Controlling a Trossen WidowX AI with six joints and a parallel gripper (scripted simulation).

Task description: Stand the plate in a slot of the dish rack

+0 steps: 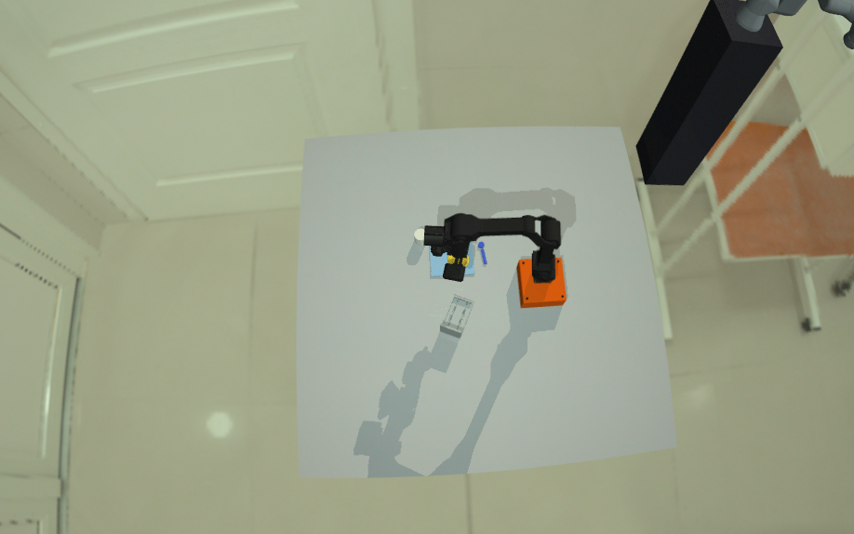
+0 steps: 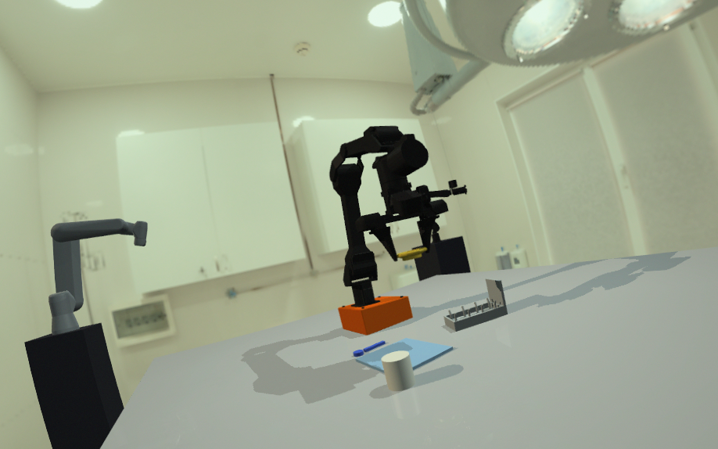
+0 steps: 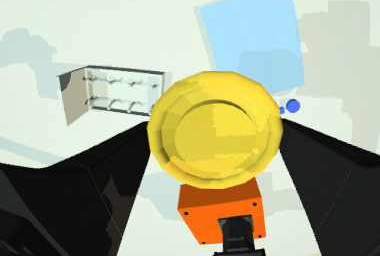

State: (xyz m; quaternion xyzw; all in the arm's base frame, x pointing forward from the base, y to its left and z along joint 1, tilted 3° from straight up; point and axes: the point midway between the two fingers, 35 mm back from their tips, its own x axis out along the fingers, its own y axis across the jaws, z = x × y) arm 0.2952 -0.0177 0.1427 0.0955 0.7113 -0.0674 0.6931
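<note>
My gripper tip is 130 mm to the right of the dish rack and 160 mm above it. Also, from my gripper tip: white cup: 120 mm ahead, 150 mm to the right, 160 mm below; yellow plate: 10 mm above.
</note>
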